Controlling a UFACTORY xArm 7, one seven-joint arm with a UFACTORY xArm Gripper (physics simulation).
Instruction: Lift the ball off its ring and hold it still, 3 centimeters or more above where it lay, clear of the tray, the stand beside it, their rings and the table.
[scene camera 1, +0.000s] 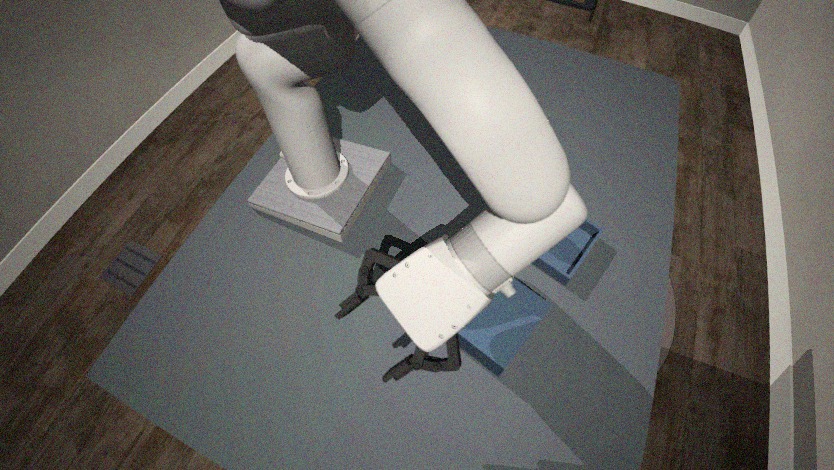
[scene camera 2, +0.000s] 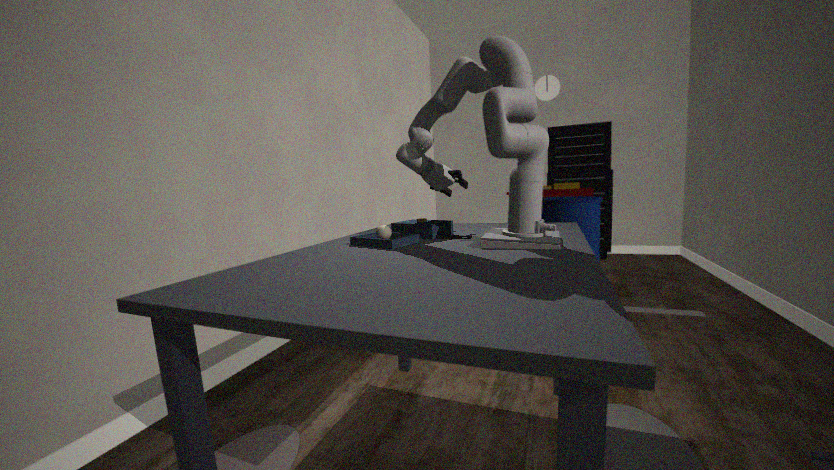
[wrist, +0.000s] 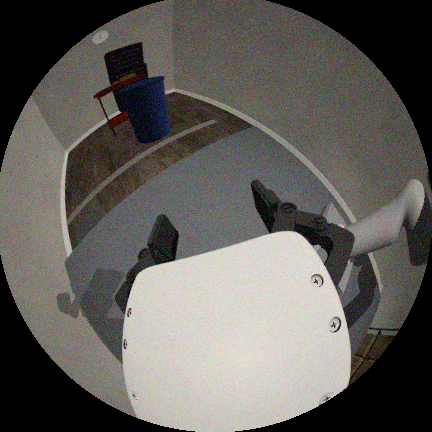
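Where they show: gripper, fingertip midpoint: (scene camera 1: 363, 345) (scene camera 2: 458, 190) (wrist: 209, 209); arm's base at its link origin: (scene camera 1: 317, 174) (scene camera 2: 523, 234).
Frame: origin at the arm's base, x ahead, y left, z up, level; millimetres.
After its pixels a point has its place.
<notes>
A pale ball (scene camera 2: 384, 231) @(x 397, y 162, z 19 mm) rests on a low dark blue piece (scene camera 2: 361, 239) @(x 458, y 206, z -3 mm) in scene camera 2. A taller dark blue piece (scene camera 2: 445, 228) @(x 298, y -61, z 2 mm) stands behind it. Two blue pieces (scene camera 1: 507, 332) @(x 458, y -79, z 26 mm) (scene camera 1: 560, 269) @(x 480, y 78, z 3 mm) show partly beside and behind the wrist in scene camera 1, where the ball is hidden. I cannot tell surely which is the tray and which the stand; the rings are not clear. My gripper (scene camera 1: 366, 344) @(x 326, y -235, z 133 mm) (scene camera 2: 455, 188) @(x 326, y -235, z 133 mm) (wrist: 209, 209) @(x 326, y -235, z 133 mm) is wide open and empty. It hangs well above the table, tilted, towards the arm's base from the ball. The ball does not show in the wrist view.
The arm's base plate (scene camera 1: 361, 189) @(x 99, y 17, z 5 mm) (scene camera 2: 496, 240) @(x 41, y 115, z -2 mm) stands on the grey table (scene camera 1: 233, 350) @(x 114, y -342, z -25 mm) (scene camera 2: 361, 291) @(x 122, y 577, z -25 mm) (wrist: 200, 175) @(x 261, y -385, z -25 mm), to the right of the blue pieces in scene camera 2. A blue bin (scene camera 2: 586, 218) (wrist: 147, 110) stands on the floor beyond the table.
</notes>
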